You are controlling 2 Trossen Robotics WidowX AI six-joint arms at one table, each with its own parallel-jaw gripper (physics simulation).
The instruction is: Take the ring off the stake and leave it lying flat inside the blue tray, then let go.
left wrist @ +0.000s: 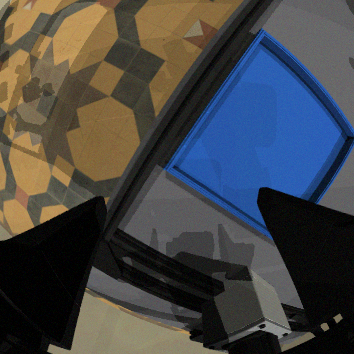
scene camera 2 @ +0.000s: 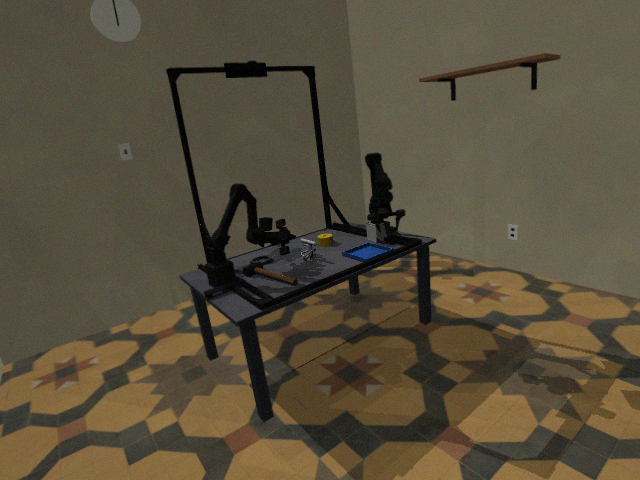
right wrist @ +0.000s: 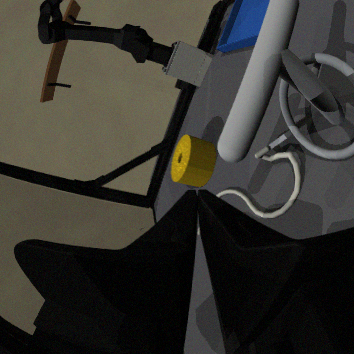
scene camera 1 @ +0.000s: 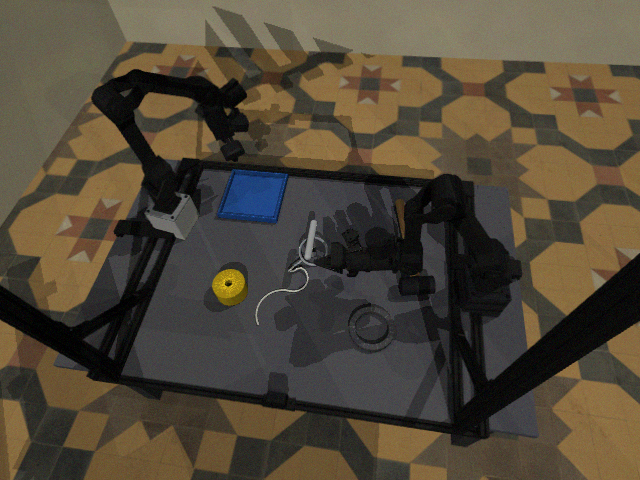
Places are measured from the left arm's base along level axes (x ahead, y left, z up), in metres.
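Pixels of known places: left gripper, fingertip midpoint: (left wrist: 183, 200) (scene camera 2: 388, 231); right gripper, fingertip midpoint: (scene camera 2: 295, 236) (right wrist: 195, 197) (scene camera 1: 313, 262); left arm's base, origin of the base link: (left wrist: 250, 341) (right wrist: 168, 56) (scene camera 1: 167, 204); right arm's base, origin of the base link: (scene camera 2: 218, 263) (scene camera 1: 488, 281).
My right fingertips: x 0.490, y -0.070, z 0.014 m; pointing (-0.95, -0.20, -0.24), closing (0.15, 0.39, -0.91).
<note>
For each thing: its middle in the pictures, then the offset to it from my right fingertips. "spot": a spot on its surface instead.
- pale ring, surface spot: (right wrist: 330, 153) spot: dx -0.018, dy +0.055, dz -0.110 m
- stake's thick pale bar, body centre: (right wrist: 264, 64) (scene camera 1: 310, 239) (scene camera 2: 308, 242) dx -0.037, dy +0.079, dz -0.022 m
- blue tray, body centre: (left wrist: 281, 146) (right wrist: 253, 8) (scene camera 1: 253, 195) (scene camera 2: 368, 252) dx -0.298, dy +0.241, dz -0.107 m
- yellow roll, body centre: (right wrist: 191, 160) (scene camera 1: 230, 287) (scene camera 2: 325, 239) dx -0.222, dy -0.097, dz -0.093 m
- white cord, surface spot: (right wrist: 295, 190) spot: dx -0.027, dy +0.007, dz -0.112 m
- dark ring, surface spot: (scene camera 1: 353, 330) spot: dx +0.143, dy -0.112, dz -0.103 m
- hammer's wooden handle, surface spot: (scene camera 1: 400, 217) spot: dx +0.182, dy +0.277, dz -0.091 m
A pale ring (scene camera 1: 300, 251) (right wrist: 330, 153) is around the grey uprights below the stake's thick pale bar (scene camera 1: 310, 240) (scene camera 2: 308, 241) (right wrist: 257, 85); how they join is partly hidden. The blue tray (scene camera 1: 253, 195) (scene camera 2: 367, 252) (left wrist: 235, 130) is empty. My right gripper (scene camera 1: 315, 261) (right wrist: 195, 197) is shut with nothing between its fingertips, beside the ring and stake in scene camera 1. Its tips point toward the table area with the cord. My left gripper (scene camera 1: 233, 157) (left wrist: 183, 200) is open and empty, high near the tray's back edge.
A yellow roll (scene camera 1: 229, 287) (right wrist: 194, 161) stands left of the stake. A white cord (scene camera 1: 279, 291) (right wrist: 295, 190) curls in front of it. A dark ring (scene camera 1: 353, 330) lies at front right. A hammer's wooden handle (scene camera 1: 400, 217) (scene camera 2: 273, 275) lies near the right arm.
</note>
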